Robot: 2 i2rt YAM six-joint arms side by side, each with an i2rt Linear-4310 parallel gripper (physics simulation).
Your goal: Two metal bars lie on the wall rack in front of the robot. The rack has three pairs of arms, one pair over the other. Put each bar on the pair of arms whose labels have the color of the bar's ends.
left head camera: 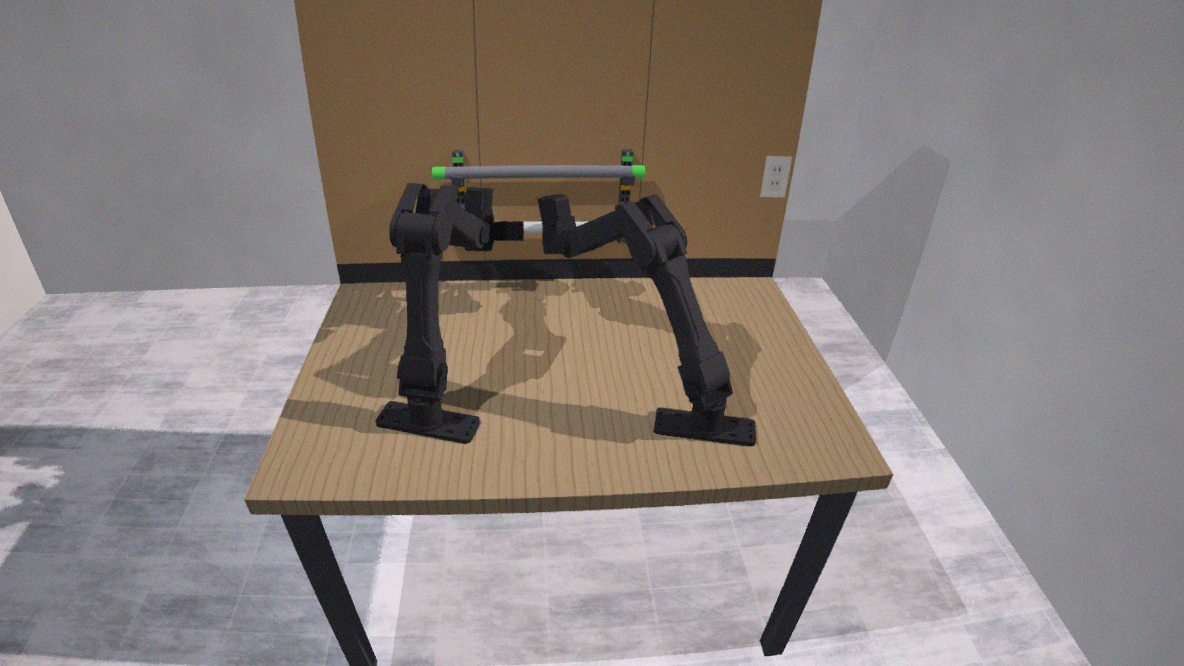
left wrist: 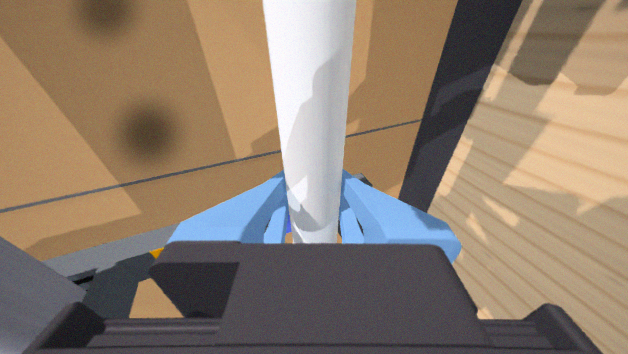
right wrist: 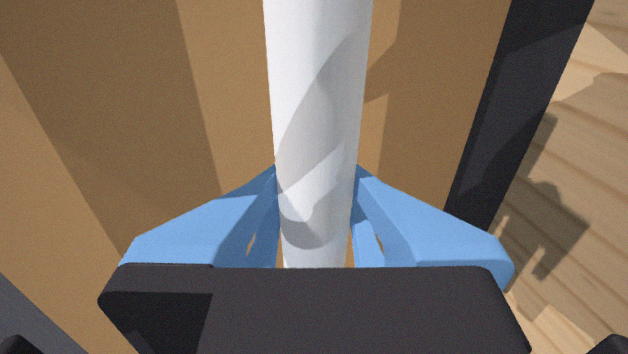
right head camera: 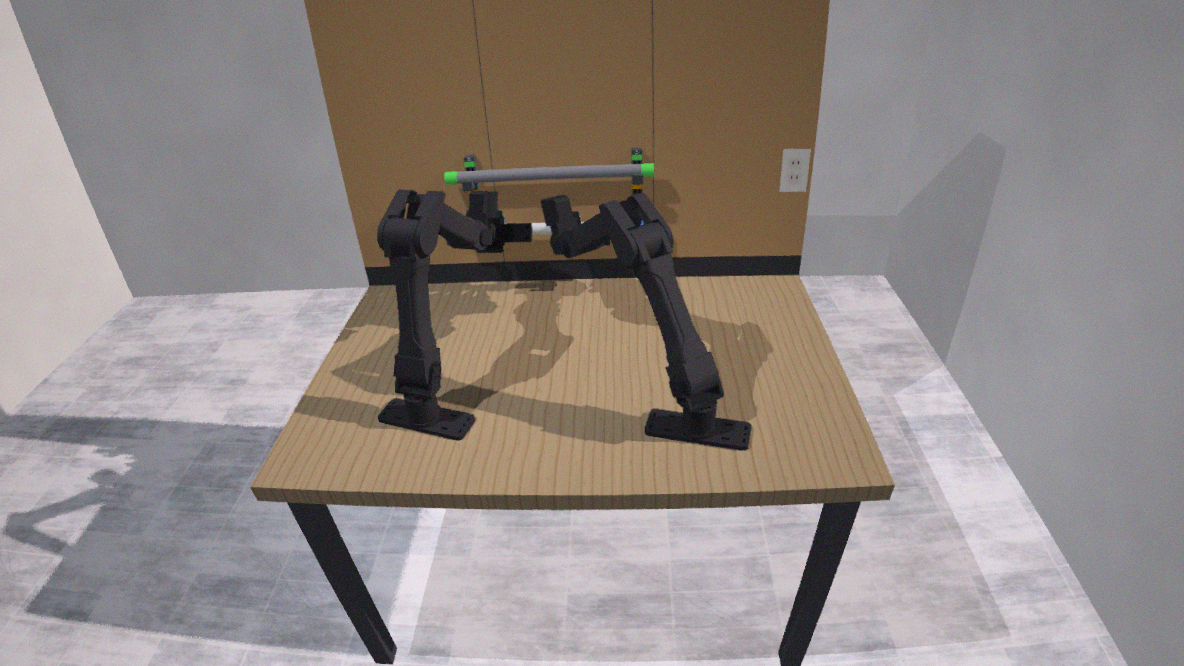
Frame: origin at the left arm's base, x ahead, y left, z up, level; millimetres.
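Seen in the pictures: left gripper, fingertip midpoint: (left wrist: 313, 177); right gripper, fingertip midpoint: (right wrist: 315, 175); left arm's base, link origin: (left head camera: 427, 423) (right head camera: 426, 420); right arm's base, link origin: (left head camera: 704, 428) (right head camera: 698, 430).
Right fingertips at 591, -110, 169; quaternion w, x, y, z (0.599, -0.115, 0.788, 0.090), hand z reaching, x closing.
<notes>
Pixels of each thing's top centre, then the offset from my right fingertips to it, as dx, dy, dz. "*": a spot on its surface instead. Level surfaces: height alone.
- grey bar with green ends, top centre: (left head camera: 539, 165) (right head camera: 547, 167) -22, +35, +165
- wall rack, surface spot: (right head camera: 636, 152) (left head camera: 627, 154) * +57, -165, +189
- white bar, top centre: (right wrist: 272, 269) (left head camera: 539, 219) (right head camera: 552, 220) -25, +34, +25
- brown wall panel, surface spot: (left head camera: 563, 82) (right head camera: 567, 83) * +33, -8, +356
- black strip, surface spot: (right head camera: 728, 265) * +144, -393, -137
- wooden table, surface height: dz -170
A grey bar with green ends (left head camera: 542, 172) (right head camera: 550, 172) lies level across the top pair of rack arms, whose labels are green. The wall rack (left head camera: 626, 154) (right head camera: 636, 152) has orange labels below the green ones; its lowest arms are mostly hidden behind my arms. A white bar (left head camera: 532, 227) (right head camera: 539, 228) (left wrist: 315, 75) (right wrist: 317, 75) is level below the grey bar. My left gripper (left wrist: 313, 177) and my right gripper (right wrist: 315, 175) are both shut on it. Its ends are hidden. A small blue patch shows beside it in the left wrist view; I cannot tell whether it is a label.
The brown wall panel (left head camera: 563, 82) (right head camera: 571, 82) stands close behind the white bar, with a black strip (left head camera: 720, 267) (right head camera: 728, 265) along its foot. The wooden table (left head camera: 571, 472) (right head camera: 571, 472) carries both arm bases. The grey bar runs close above my wrists.
</notes>
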